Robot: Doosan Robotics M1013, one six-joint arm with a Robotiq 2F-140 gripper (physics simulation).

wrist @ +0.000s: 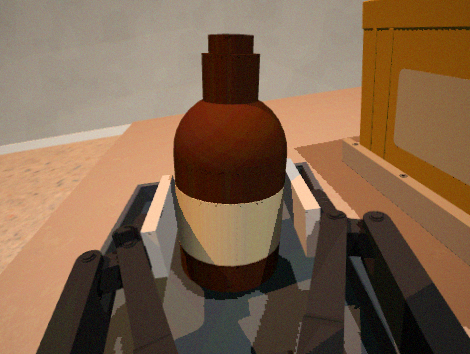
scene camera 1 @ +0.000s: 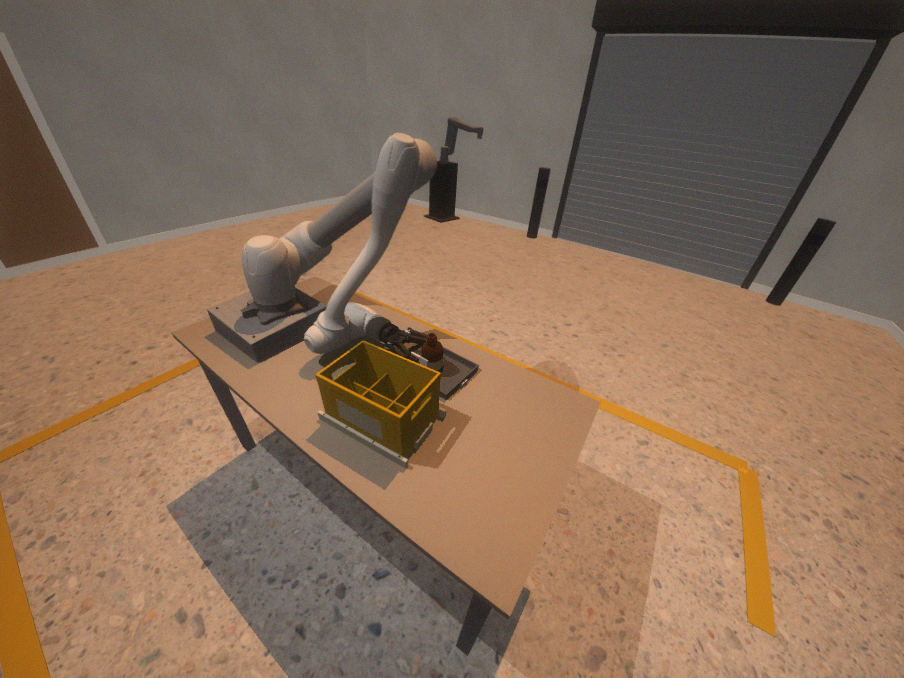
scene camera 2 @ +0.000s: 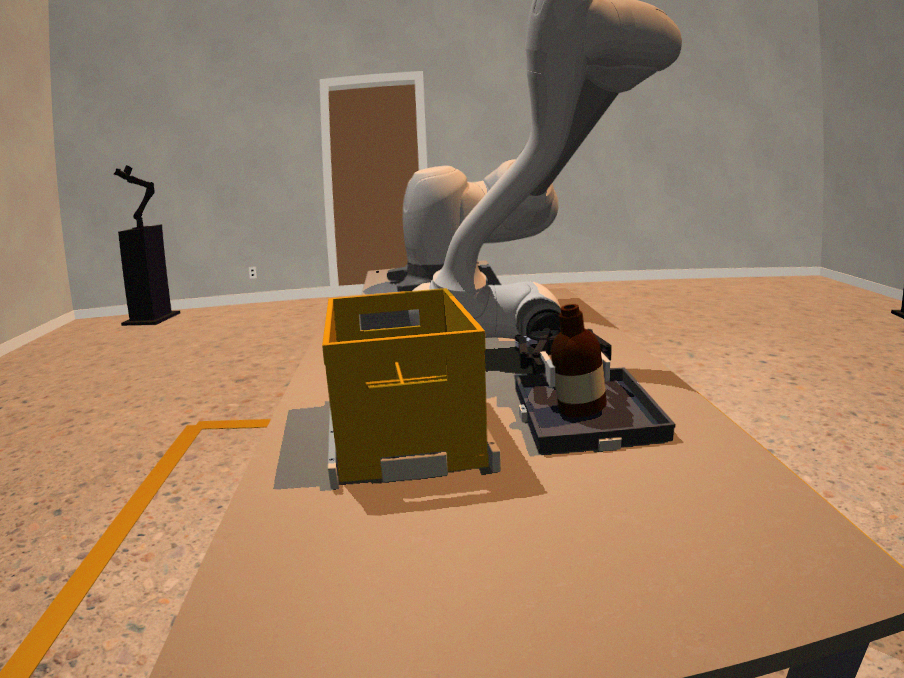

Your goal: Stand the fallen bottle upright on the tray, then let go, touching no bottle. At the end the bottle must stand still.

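Frame: origin at the arm's base, x ahead, y left, z up, level; millimetres.
Seen in the pictures: gripper, fingertip midpoint: (wrist: 229, 185) (scene camera 1: 435, 357) (scene camera 2: 580, 374); arm's base, origin of the base link: (scene camera 1: 278, 306).
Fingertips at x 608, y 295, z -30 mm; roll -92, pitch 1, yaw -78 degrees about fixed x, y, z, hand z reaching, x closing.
Offsets run from my fingertips to a thing's middle. Level surfaces: height alone.
A brown bottle @(9 mm back, 6 mm right, 22 mm up) (scene camera 1: 432, 348) (scene camera 2: 578, 359) (wrist: 230, 155) with a cream label stands about upright over the dark tray @(17 mm back, 14 mm left, 55 mm down) (scene camera 1: 467, 375) (scene camera 2: 652, 435), inside its rim. My gripper (scene camera 2: 576, 370) (wrist: 229, 185) is shut on the bottle. It reaches in low and level from the arm side, with one light finger pad on each side of the body around label height. The bottle's base is at or very close to the tray floor; whether it touches cannot be told for certain. In scene camera 1, the crate and the bottle hide part of the fingers.
A yellow crate @(55 mm ahead, 252 mm right, 20 mm up) (scene camera 1: 362, 408) (scene camera 2: 408, 408) (wrist: 380, 90) with dividers stands beside the tray, held by low light rails on the table @(67 mm down) (scene camera 1: 467, 496) (scene camera 2: 511, 569). It rises close to the arm's wrist. The arm's base box (scene camera 1: 255, 343) is at the table's far end.
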